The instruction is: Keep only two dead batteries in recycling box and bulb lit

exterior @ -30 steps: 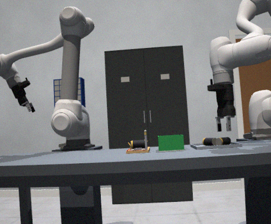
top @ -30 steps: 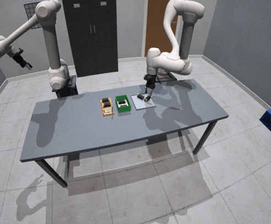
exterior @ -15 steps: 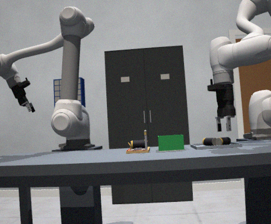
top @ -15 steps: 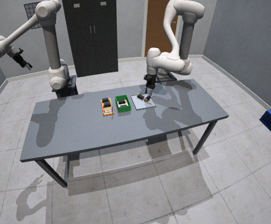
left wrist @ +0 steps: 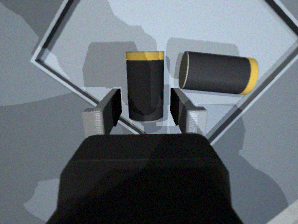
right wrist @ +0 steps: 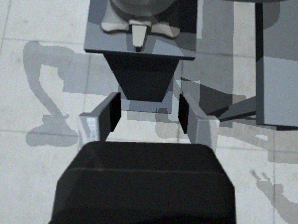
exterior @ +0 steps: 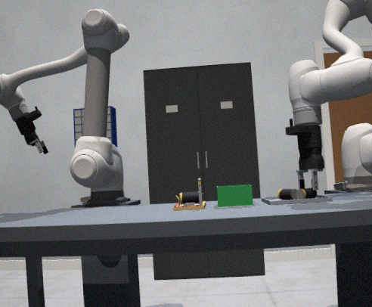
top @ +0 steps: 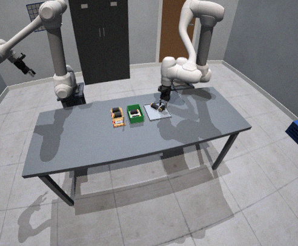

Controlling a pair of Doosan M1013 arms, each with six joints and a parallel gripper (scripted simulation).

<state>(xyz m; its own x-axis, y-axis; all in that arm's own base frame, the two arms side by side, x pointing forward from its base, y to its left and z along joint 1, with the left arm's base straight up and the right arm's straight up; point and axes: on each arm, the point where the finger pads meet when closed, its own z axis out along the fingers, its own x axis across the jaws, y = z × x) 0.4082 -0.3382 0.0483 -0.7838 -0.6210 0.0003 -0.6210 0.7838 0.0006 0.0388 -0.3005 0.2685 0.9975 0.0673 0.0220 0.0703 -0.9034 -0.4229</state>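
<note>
Now: left hand 5 cm to the left of the shallow tray, 4 cm above it and 1 cm short of it. From my left hand the other things lie so: green recycling box (23 cm to the right, 6 cm ahead, 3 cm below).
</note>
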